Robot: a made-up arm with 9 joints. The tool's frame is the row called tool.
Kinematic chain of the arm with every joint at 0, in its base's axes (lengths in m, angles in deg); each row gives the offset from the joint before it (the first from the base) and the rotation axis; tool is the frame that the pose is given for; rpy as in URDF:
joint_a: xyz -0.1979 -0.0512 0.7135 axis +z
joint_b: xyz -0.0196 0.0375 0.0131 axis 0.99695 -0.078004 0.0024
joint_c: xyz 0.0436 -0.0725 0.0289 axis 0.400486 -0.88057 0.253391
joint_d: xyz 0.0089 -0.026 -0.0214 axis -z
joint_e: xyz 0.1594 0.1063 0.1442 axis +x
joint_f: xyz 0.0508 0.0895 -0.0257 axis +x
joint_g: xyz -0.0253 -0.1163 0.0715 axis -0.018 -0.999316 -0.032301
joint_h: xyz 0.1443 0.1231 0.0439 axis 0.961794 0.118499 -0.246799
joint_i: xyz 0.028 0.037 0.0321 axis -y
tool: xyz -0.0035 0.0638 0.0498 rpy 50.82 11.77 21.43
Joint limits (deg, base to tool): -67.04..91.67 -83.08..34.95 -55..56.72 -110.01..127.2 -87.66..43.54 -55..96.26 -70.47..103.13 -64.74..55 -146.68..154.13
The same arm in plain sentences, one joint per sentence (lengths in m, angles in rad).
The arm has nine revolute joints in a row. What follows holds with every joint at zero, and every direction is one of the base frame's. The first joint is mounted 0.1979 m along -x and 0.0512 m along -y and 0.7135 m along +z from the base frame's origin and rotates about +z, from -1.1701 to 1.5999 rad. The second joint is mounted 0.0196 m along -x and 0.0375 m along +y and 0.0131 m along +z from the first joint and rotates about the direction (0.996951, -0.077996, 0.0024), from -1.45 to 0.61 rad. The third joint is mounted 0.0436 m along +x and 0.0725 m along -y and 0.0289 m along +z from the second joint and rotates about the direction (0.400486, -0.88057, 0.253391), from -0.9599 to 0.99 rad. The fourth joint is mounted 0.0089 m along +x and 0.026 m along -y and 0.0214 m along -z from the third joint and rotates about -z, from -1.92 to 2.2201 rad. The fifth joint is mounted 0.1594 m along +x and 0.1063 m along +y and 0.1442 m along +z from the fourth joint and rotates about +x, from -1.53 to 0.7599 rad. The sixth joint is mounted 0.0508 m along +x and 0.0895 m along +y and 0.0257 m along -z from the fifth joint and rotates about +x, from -0.9599 to 1.6801 rad. The seventh joint is mounted 0.0253 m along -x and 0.1163 m along -y and 0.0715 m along +z from the sixth joint and rotates about the direction (-0.018, -0.999316, -0.032301), from -1.2299 to 1.8 rad. The eighth joint is mounted 0.1443 m along +x and 0.1231 m along +y and 0.0439 m along +z from the seventh joint and rotates about the direction (0.961794, 0.118499, -0.246799), from -1.1299 to 0.9599 rad. The ninth joint is mounted 0.028 m along +x and 0.037 m along +y and 0.0321 m along +z from the eighth joint and rotates about -y, from -2.56 to 2.6901 rad. The tool frame, which is the frame that the pose is given for, is mounted 0.0035 m along -x and 0.0638 m along +y and 0.0498 m along +z from the ninth joint; its axes are the base frame's turned by roll 0.887, pitch 0.2054 and yaw 0.374 rad (as in URDF: about the fixed x, then y, then z).
